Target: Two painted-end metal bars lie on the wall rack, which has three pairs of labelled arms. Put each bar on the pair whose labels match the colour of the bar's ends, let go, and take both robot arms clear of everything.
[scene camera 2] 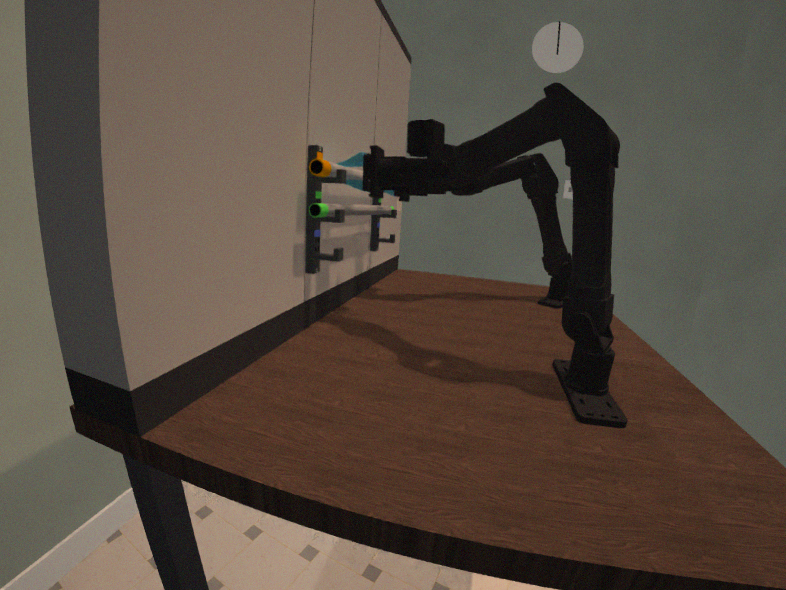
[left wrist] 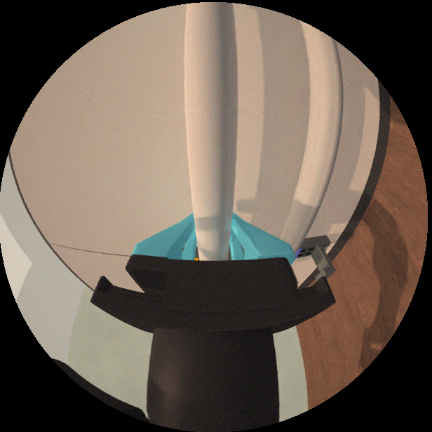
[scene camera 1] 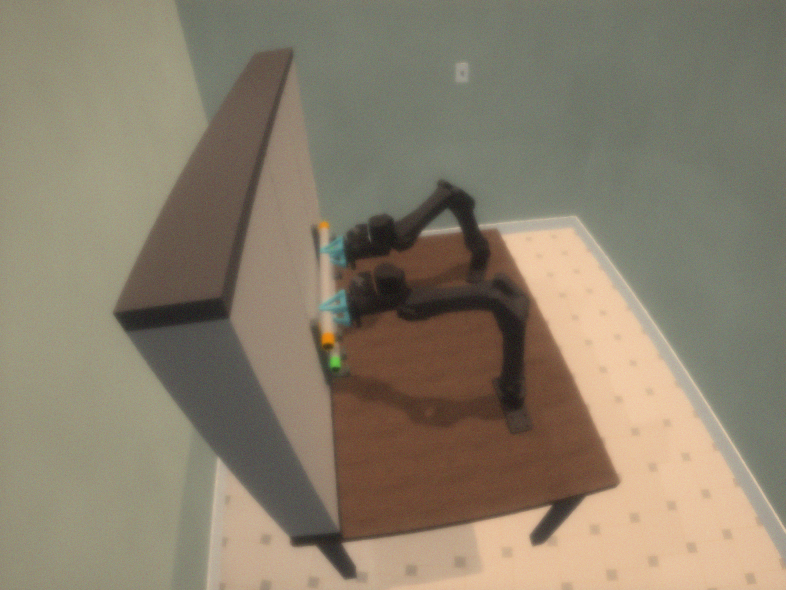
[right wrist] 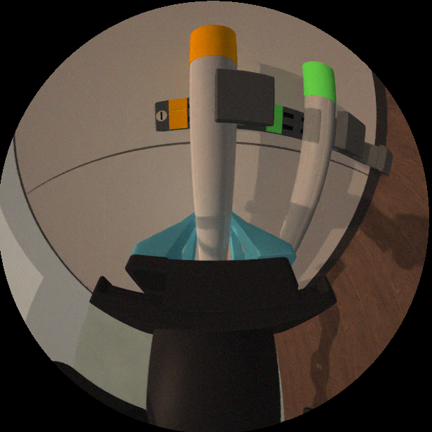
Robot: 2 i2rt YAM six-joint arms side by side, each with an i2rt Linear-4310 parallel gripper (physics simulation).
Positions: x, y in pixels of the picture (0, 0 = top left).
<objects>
left gripper: scene camera 2; left wrist 212, 217; scene camera 1; not seen in the right wrist view (hidden by the right gripper)
same spot on left gripper: point(scene camera 2: 362, 159) = point(scene camera 1: 346, 310)
</objects>
